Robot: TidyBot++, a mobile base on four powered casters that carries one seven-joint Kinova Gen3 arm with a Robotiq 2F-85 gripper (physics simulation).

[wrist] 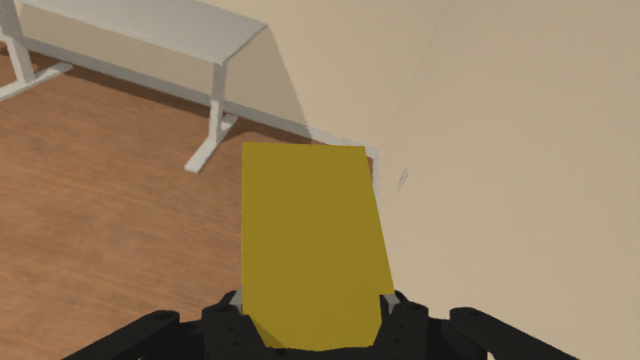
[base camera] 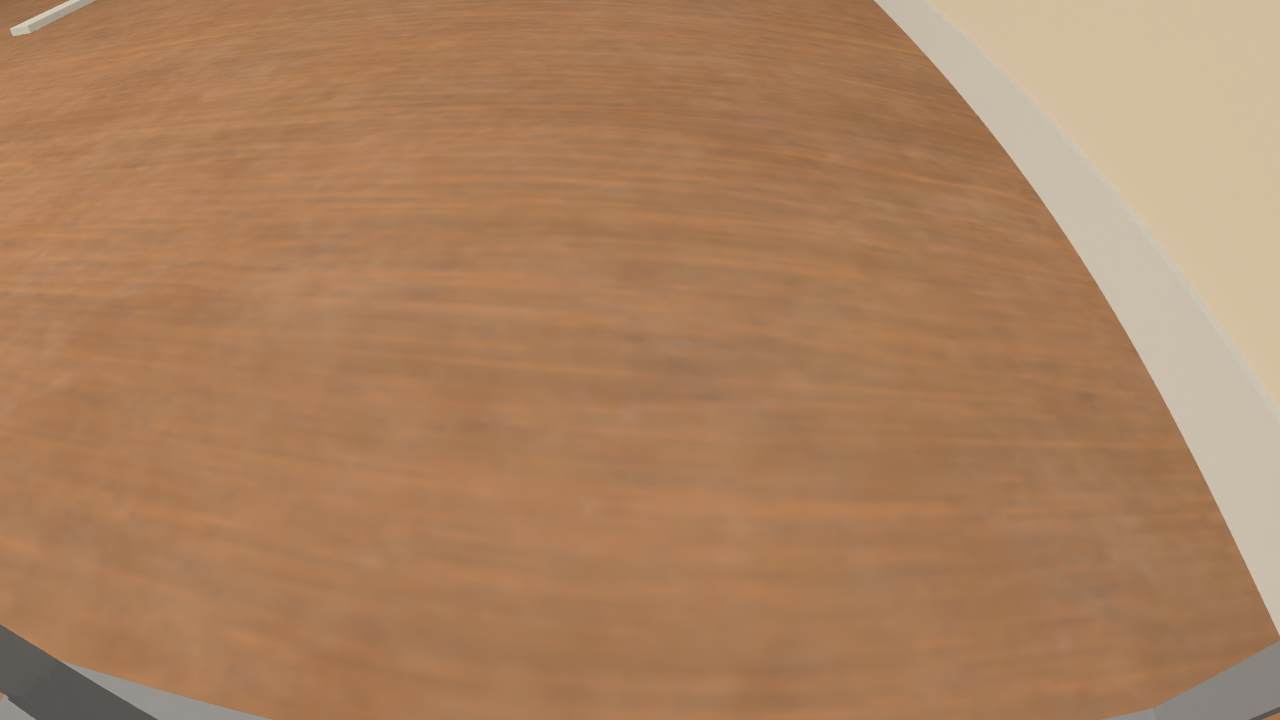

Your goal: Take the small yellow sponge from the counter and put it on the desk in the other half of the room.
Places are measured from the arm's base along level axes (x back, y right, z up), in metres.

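Pixels of known places: gripper, between the fingertips: (wrist: 313, 300).
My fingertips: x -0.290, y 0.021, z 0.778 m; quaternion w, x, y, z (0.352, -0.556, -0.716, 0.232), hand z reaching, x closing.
Note:
Behind a point stands the place of what it marks.
The yellow sponge (wrist: 312, 225) @(y 0.009, x -0.300, z 0.818 m) is between the two black fingers of my gripper (wrist: 313, 300) @(y 0.021, x -0.290, z 0.778 m) in the wrist view, and its far end sticks out past the fingertips. My gripper is shut on it. The desk (wrist: 165, 25) @(y -0.798, x -1.799, z 0.324 m), with a light grey top and pale legs, stands against the wall at the upper left of the wrist view, beyond the sponge and apart from it. Part of its top is cut off by the frame edge. The counter does not show in either view.
A wooden floor (base camera: 581, 313) @(y -0.030, x -0.495, z -0.397 m) (wrist: 110, 210) @(y -0.794, x -1.215, z -0.396 m) stretches ahead of the base. A cream wall (base camera: 1163, 107) @(y 0.515, x -0.642, z -0.198 m) (wrist: 510, 175) @(y 0.523, x -0.908, z 0.557 m) with a pale baseboard (base camera: 1109, 259) @(y 0.501, x -0.602, z -0.363 m) runs along the right side. A pale foot bar (base camera: 53, 13) shows at the upper left of the base view.

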